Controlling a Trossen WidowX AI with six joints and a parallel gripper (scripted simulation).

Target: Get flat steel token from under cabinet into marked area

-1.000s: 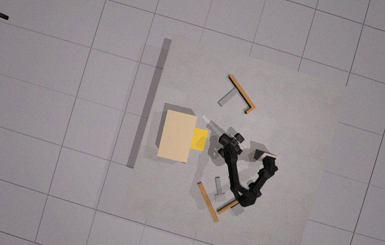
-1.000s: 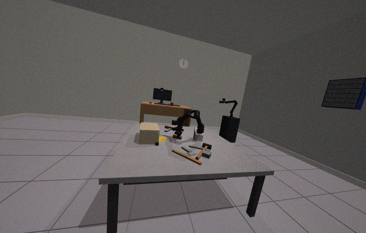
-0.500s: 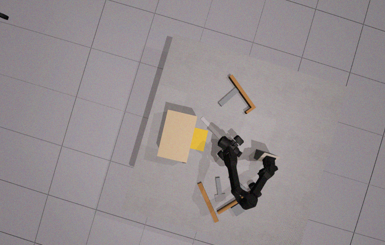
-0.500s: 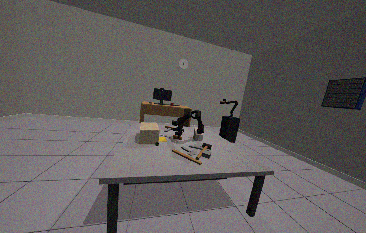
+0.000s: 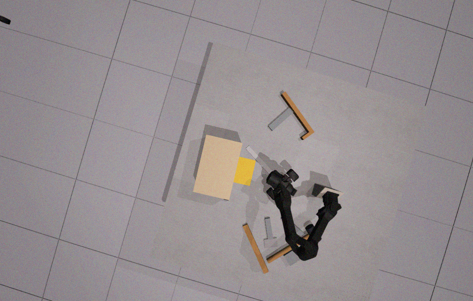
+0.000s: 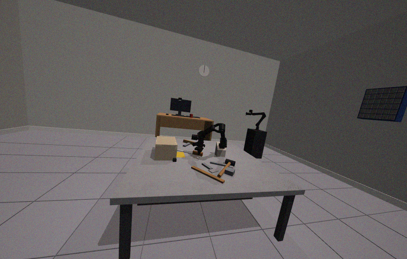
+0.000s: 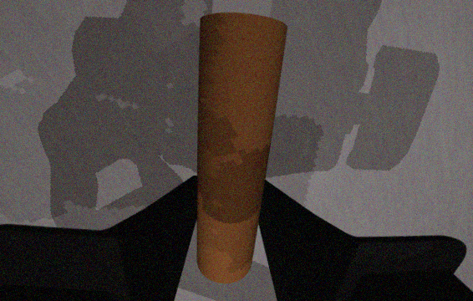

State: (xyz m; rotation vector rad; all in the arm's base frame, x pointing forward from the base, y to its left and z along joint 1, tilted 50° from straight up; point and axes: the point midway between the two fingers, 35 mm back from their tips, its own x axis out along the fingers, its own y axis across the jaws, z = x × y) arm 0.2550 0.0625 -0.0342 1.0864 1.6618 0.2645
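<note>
My gripper tip is 310 mm to the right of the grey l-shaped bracket and 30 mm past it. Also, from my gripper tip: grey bar: 350 mm to the right, 90 mm ahead; wooden stick: 400 mm to the left, 30 mm ahead; grey steel token: 280 mm ahead, 40 mm to the left, 10 mm below.
</note>
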